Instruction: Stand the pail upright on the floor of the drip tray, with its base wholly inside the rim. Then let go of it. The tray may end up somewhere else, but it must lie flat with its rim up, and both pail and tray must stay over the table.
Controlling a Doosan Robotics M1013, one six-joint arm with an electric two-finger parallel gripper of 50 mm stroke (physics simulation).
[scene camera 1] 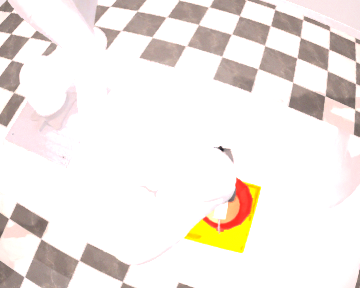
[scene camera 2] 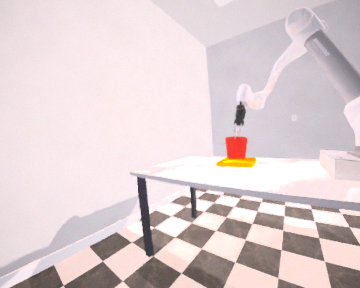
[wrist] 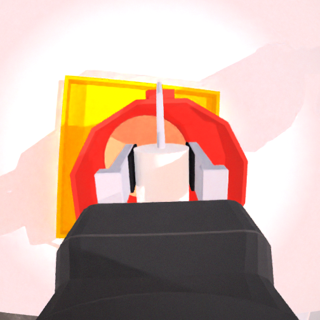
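Pixels of known places: gripper, fingertip midpoint: [scene camera 2: 237,131]; arm's base at its link origin: [scene camera 1: 54,107].
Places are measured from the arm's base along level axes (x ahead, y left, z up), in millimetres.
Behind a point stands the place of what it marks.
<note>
The red pail [scene camera 1: 245,202] {x 830, y -117, z 49 mm} [scene camera 2: 236,148] {x 743, y -73, z 42 mm} [wrist: 220,135] is upright over the yellow drip tray [scene camera 1: 232,243] {x 849, y -235, z -83 mm} [scene camera 2: 223,163] {x 826, y -4, z -64 mm} [wrist: 72,155]. The tray lies flat with its rim up. In the scene camera 2 view the pail's base is low at the tray; whether it touches the tray floor cannot be told. In the wrist view the pail's mouth covers the tray's right side and hides where its base sits. My gripper [scene camera 2: 237,131] {x 749, y -132, z 167 mm} [wrist: 161,157] is shut on the white grip of the pail's handle, above the pail's mouth. The arm hides part of pail and tray in the scene camera 1 view.
The white table [scene camera 2: 172,171] {x 1105, y 265, z -87 mm} carries the tray, with its near left corner at the left in the scene camera 2 view. The robot's base [scene camera 2: 341,165] {x 178, y 159, z -16 mm} stands at the table's right there. The arm reaches over the table from that side. A plain wall [scene camera 2: 100,110] rises behind.
</note>
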